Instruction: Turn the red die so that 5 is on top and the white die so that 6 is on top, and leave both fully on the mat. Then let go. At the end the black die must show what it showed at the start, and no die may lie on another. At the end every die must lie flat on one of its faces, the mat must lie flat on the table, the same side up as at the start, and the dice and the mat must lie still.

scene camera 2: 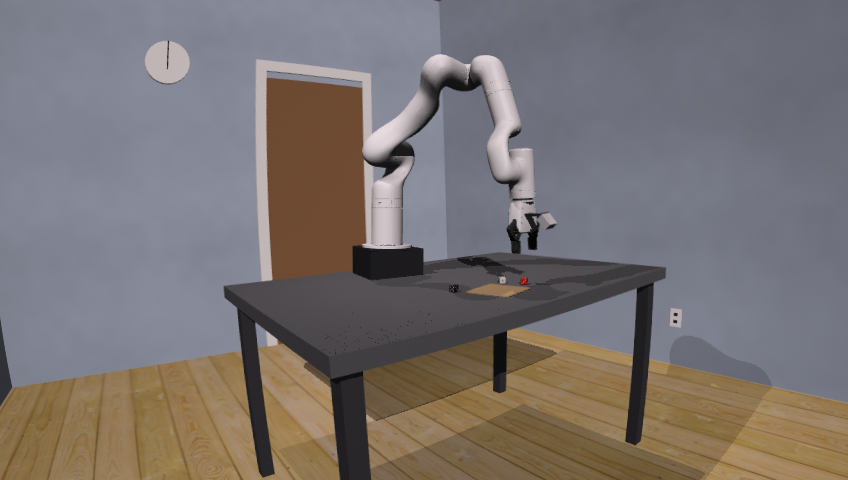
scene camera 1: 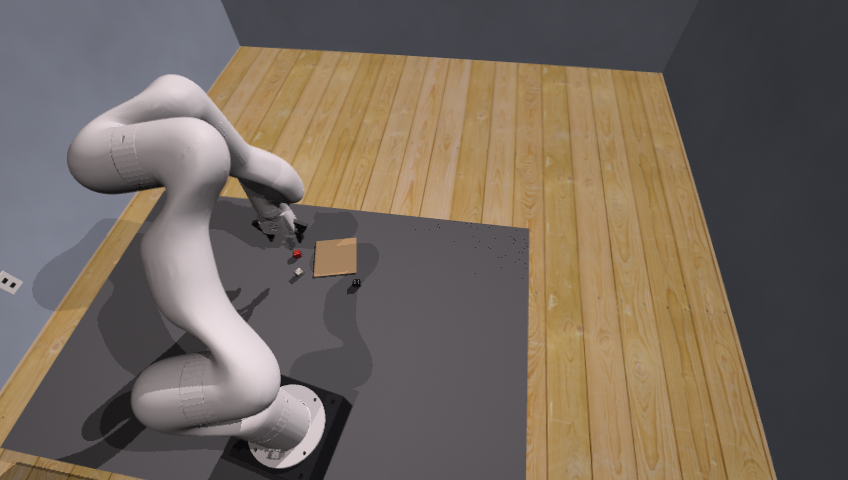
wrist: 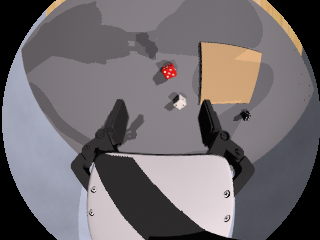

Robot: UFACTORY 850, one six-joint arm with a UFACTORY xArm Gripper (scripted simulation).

Path:
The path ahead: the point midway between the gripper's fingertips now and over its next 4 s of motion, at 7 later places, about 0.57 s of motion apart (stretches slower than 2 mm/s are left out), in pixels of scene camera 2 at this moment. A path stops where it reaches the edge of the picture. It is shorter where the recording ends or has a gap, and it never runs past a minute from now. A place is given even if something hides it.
My gripper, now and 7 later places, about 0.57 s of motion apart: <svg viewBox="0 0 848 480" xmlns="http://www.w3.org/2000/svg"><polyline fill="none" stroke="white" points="524,251 524,254 523,256 523,259 523,260 523,265 523,272 523,276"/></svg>

